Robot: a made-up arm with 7 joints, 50 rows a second.
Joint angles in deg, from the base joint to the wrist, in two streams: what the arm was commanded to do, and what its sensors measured. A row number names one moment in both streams.
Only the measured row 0 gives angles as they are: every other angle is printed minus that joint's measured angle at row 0.
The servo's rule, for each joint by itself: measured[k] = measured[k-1] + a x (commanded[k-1-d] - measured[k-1]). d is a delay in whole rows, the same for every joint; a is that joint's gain. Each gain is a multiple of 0.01, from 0.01 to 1. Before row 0 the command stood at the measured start. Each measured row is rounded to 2 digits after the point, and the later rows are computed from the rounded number. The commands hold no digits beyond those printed.
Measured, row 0:
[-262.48, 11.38, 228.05, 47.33, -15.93, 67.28, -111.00]
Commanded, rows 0 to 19:
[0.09, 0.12, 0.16, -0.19, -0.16, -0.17, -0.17]
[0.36, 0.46, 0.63, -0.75, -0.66, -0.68, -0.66]
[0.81, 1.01, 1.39, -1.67, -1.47, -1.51, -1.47]
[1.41, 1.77, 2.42, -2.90, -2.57, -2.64, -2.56]
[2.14, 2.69, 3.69, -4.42, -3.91, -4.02, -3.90]
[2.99, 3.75, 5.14, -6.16, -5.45, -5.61, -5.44]
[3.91, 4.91, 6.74, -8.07, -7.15, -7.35, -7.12]
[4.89, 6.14, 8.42, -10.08, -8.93, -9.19, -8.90]
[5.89, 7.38, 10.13, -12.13, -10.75, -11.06, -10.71]
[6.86, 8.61, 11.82, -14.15, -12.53, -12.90, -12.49]
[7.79, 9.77, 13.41, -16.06, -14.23, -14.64, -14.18]
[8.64, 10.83, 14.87, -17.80, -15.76, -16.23, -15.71]
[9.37, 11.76, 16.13, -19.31, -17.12, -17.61, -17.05]
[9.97, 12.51, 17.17, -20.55, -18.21, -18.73, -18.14]
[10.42, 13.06, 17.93, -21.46, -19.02, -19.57, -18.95]
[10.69, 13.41, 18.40, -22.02, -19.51, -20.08, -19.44]
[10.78, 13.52, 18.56, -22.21, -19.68, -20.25, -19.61]
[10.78, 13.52, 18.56, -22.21, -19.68, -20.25, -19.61]
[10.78, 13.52, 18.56, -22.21, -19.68, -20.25, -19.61]
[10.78, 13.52, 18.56, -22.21, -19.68, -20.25, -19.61]
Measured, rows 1 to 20:
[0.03, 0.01, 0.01, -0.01, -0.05, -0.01, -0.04]
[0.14, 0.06, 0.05, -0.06, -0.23, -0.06, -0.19]
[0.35, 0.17, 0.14, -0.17, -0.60, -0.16, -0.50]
[0.69, 0.36, 0.30, -0.36, -1.19, -0.33, -0.99]
[1.15, 0.64, 0.54, -0.64, -2.01, -0.59, -1.69]
[1.74, 1.01, 0.86, -1.03, -3.04, -0.94, -2.59]
[2.43, 1.48, 1.27, -1.52, -4.27, -1.39, -3.68]
[3.22, 2.04, 1.77, -2.12, -5.67, -1.94, -4.93]
[4.07, 2.68, 2.36, -2.82, -7.19, -2.58, -6.32]
[4.96, 3.39, 3.02, -3.61, -8.79, -3.30, -7.80]
[5.87, 4.16, 3.75, -4.48, -10.42, -4.09, -9.33]
[6.76, 4.96, 4.53, -5.41, -12.02, -4.94, -10.86]
[7.60, 5.78, 5.34, -6.38, -13.55, -5.83, -12.35]
[8.36, 6.59, 6.17, -7.37, -14.95, -6.73, -13.74]
[9.02, 7.37, 6.99, -8.36, -16.17, -7.63, -14.99]
[9.55, 8.09, 7.79, -9.32, -17.17, -8.50, -16.06]
[9.94, 8.74, 8.54, -10.22, -17.92, -9.32, -16.91]
[10.21, 9.31, 9.24, -11.06, -18.45, -10.09, -17.56]
[10.39, 9.82, 9.89, -11.84, -18.82, -10.80, -18.05]
[10.51, 10.26, 10.50, -12.57, -19.08, -11.46, -18.42]
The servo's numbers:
d 0
a 0.32 0.12 0.07 0.07 0.30 0.07 0.24

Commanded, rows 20 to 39:
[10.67, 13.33, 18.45, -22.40, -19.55, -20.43, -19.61]
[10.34, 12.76, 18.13, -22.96, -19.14, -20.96, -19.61]
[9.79, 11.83, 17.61, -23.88, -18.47, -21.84, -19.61]
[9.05, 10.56, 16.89, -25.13, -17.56, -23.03, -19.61]
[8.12, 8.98, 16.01, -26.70, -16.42, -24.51, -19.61]
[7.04, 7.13, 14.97, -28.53, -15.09, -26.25, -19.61]
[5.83, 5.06, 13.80, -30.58, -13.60, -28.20, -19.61]
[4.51, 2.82, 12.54, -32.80, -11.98, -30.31, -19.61]
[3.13, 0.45, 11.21, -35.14, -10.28, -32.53, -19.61]
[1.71, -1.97, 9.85, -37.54, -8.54, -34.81, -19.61]
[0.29, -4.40, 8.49, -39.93, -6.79, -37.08, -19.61]
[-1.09, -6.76, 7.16, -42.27, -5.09, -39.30, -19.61]
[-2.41, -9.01, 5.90, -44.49, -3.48, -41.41, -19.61]
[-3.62, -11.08, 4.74, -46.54, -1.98, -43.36, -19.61]
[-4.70, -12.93, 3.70, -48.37, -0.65, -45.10, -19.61]
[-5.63, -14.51, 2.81, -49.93, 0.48, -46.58, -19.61]
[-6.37, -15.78, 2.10, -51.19, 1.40, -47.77, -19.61]
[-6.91, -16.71, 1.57, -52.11, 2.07, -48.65, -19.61]
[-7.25, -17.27, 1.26, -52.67, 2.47, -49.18, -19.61]
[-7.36, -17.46, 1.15, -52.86, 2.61, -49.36, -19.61]
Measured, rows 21 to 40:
[10.56, 10.63, 11.06, -13.26, -19.22, -12.09, -18.71]
[10.49, 10.89, 11.55, -13.94, -19.20, -12.71, -18.93]
[10.27, 11.00, 11.97, -14.64, -18.98, -13.35, -19.09]
[9.88, 10.95, 12.31, -15.37, -18.55, -14.03, -19.21]
[9.32, 10.71, 12.57, -16.16, -17.91, -14.76, -19.31]
[8.59, 10.28, 12.74, -17.03, -17.06, -15.56, -19.38]
[7.71, 9.65, 12.81, -17.98, -16.02, -16.44, -19.44]
[6.69, 8.83, 12.79, -19.02, -14.81, -17.41, -19.48]
[5.55, 7.82, 12.68, -20.15, -13.45, -18.47, -19.51]
[4.32, 6.65, 12.48, -21.37, -11.98, -19.61, -19.53]
[3.03, 5.32, 12.20, -22.67, -10.42, -20.83, -19.55]
[1.71, 3.87, 11.85, -24.04, -8.82, -22.12, -19.56]
[0.39, 2.32, 11.43, -25.47, -7.22, -23.47, -19.57]
[-0.89, 0.71, 10.96, -26.94, -5.65, -24.86, -19.58]
[-2.11, -0.93, 10.45, -28.44, -4.15, -26.28, -19.59]
[-3.24, -2.56, 9.92, -29.94, -2.76, -27.70, -19.59]
[-4.24, -4.15, 9.37, -31.43, -1.51, -29.10, -19.59]
[-5.09, -5.66, 8.82, -32.88, -0.44, -30.47, -19.59]
[-5.78, -7.05, 8.29, -34.27, 0.43, -31.78, -19.59]
[-6.29, -8.30, 7.79, -35.57, 1.08, -33.01, -19.59]

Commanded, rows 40 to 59:
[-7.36, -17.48, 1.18, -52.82, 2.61, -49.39, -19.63]
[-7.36, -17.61, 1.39, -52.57, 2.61, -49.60, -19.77]
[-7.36, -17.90, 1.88, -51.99, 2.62, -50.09, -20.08]
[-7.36, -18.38, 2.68, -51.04, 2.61, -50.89, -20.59]
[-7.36, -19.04, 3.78, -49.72, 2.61, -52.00, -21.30]
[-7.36, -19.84, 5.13, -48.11, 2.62, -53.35, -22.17]
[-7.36, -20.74, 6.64, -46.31, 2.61, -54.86, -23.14]
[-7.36, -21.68, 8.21, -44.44, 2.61, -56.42, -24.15]
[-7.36, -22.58, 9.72, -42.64, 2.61, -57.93, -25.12]
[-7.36, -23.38, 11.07, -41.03, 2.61, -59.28, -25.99]
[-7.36, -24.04, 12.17, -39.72, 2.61, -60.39, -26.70]
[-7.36, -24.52, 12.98, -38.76, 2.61, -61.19, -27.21]
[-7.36, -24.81, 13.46, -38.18, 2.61, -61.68, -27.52]
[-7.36, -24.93, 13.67, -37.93, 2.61, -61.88, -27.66]
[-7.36, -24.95, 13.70, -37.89, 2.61, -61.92, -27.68]
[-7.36, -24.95, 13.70, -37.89, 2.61, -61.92, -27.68]
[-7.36, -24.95, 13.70, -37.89, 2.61, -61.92, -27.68]
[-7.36, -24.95, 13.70, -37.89, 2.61, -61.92, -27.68]
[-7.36, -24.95, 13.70, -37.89, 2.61, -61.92, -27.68]
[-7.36, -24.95, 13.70, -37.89, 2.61, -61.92, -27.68]
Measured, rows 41 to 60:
[-6.63, -9.40, 7.33, -36.78, 1.54, -34.16, -19.60]
[-6.86, -10.39, 6.91, -37.89, 1.86, -35.24, -19.64]
[-7.02, -11.29, 6.56, -38.88, 2.09, -36.28, -19.75]
[-7.13, -12.14, 6.29, -39.73, 2.25, -37.30, -19.95]
[-7.20, -12.97, 6.11, -40.43, 2.36, -38.33, -20.27]
[-7.25, -13.79, 6.04, -40.97, 2.44, -39.38, -20.73]
[-7.29, -14.62, 6.08, -41.34, 2.49, -40.46, -21.31]
[-7.31, -15.47, 6.23, -41.56, 2.53, -41.58, -21.99]
[-7.33, -16.32, 6.47, -41.64, 2.55, -42.72, -22.74]
[-7.34, -17.17, 6.79, -41.60, 2.57, -43.88, -23.52]
[-7.35, -17.99, 7.17, -41.47, 2.58, -45.04, -24.28]
[-7.35, -18.77, 7.58, -41.28, 2.59, -46.17, -24.98]
[-7.35, -19.49, 7.99, -41.06, 2.60, -47.26, -25.59]
[-7.35, -20.14, 8.39, -40.84, 2.60, -48.28, -26.09]
[-7.35, -20.72, 8.76, -40.63, 2.60, -49.23, -26.47]
[-7.35, -21.23, 9.11, -40.44, 2.60, -50.12, -26.76]
[-7.35, -21.68, 9.43, -40.26, 2.60, -50.95, -26.98]
[-7.35, -22.07, 9.73, -40.09, 2.60, -51.72, -27.15]
[-7.35, -22.42, 10.01, -39.94, 2.60, -52.43, -27.28]
[-7.35, -22.72, 10.27, -39.80, 2.60, -53.09, -27.38]

